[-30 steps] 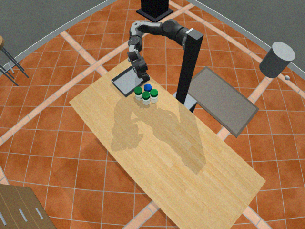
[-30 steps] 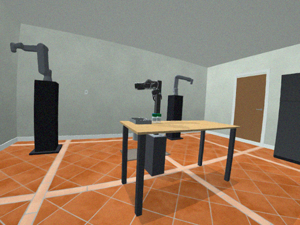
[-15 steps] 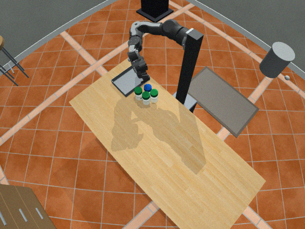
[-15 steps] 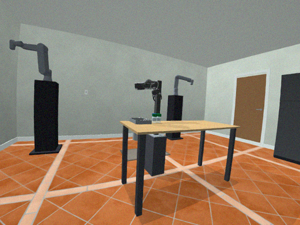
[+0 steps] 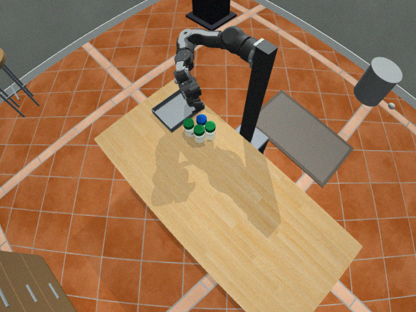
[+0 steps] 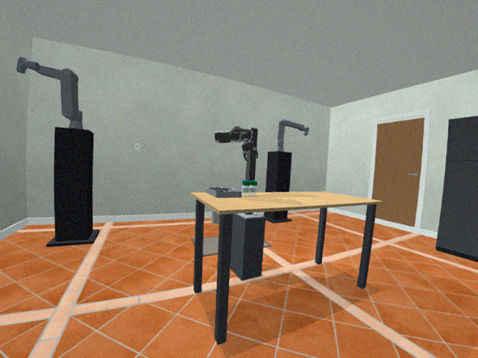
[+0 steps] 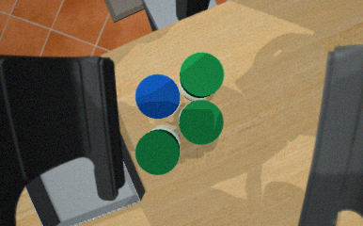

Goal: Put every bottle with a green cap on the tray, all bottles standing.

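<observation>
The blue-capped bottle is 22 cm below my hand, 4 cm behind it and 2 cm to the right of it. Also, from my hand: tray (25 cm below, 20 cm to the right, 4 cm behind).
</observation>
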